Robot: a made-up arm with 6 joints. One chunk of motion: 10 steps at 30 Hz.
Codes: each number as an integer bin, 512 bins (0 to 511) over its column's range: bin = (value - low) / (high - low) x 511, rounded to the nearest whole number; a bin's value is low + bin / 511 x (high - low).
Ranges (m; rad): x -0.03..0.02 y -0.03..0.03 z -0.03..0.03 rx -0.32..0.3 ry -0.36..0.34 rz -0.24..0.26
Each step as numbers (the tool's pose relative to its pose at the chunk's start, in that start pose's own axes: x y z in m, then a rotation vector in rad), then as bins.
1 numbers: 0.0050 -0.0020 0.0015 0.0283 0.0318 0.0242
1 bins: 358 238 268 287 286 270
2 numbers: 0.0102 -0.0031 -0.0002 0.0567 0.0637 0.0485
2 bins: 411 229 254 310 309 295
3 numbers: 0.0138 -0.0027 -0.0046 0.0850 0.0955 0.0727
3 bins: 448 233 216 334 333 320
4 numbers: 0.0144 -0.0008 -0.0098 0.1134 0.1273 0.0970
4 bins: 454 249 172 357 356 344
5 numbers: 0.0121 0.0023 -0.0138 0.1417 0.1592 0.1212
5 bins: 430 275 138 381 379 369
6 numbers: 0.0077 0.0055 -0.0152 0.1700 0.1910 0.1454
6 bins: 385 302 126 404 402 394
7 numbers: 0.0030 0.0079 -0.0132 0.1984 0.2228 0.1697
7 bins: 337 323 143 427 425 419
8 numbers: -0.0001 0.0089 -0.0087 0.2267 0.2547 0.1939
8 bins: 306 331 181 451 449 443
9 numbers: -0.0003 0.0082 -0.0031 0.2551 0.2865 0.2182
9 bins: 304 325 229 474 472 468
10 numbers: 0.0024 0.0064 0.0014 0.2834 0.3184 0.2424
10 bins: 331 310 267 497 495 493
